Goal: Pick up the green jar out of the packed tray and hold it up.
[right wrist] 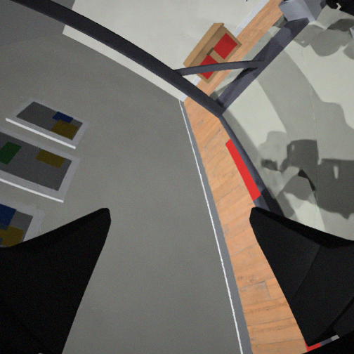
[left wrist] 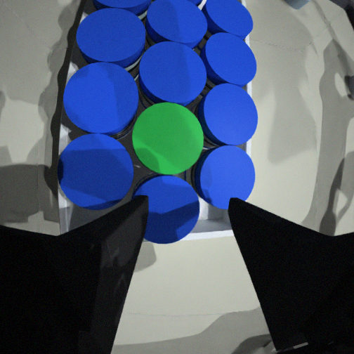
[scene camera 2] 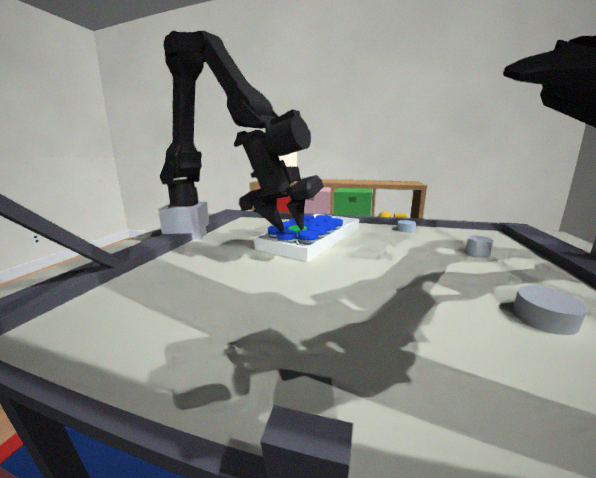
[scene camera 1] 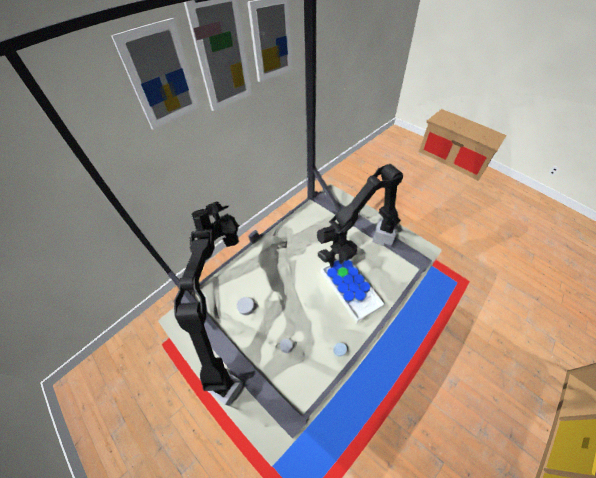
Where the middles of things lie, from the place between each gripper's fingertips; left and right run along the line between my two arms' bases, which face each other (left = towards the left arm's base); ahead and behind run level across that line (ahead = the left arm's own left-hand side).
Labels:
The green jar (left wrist: 167, 138) lies 43 cm ahead of my right hand, 23 cm to the left of it and 26 cm below it.
My left gripper is now 40 mm short of the green jar and 30 mm above it.

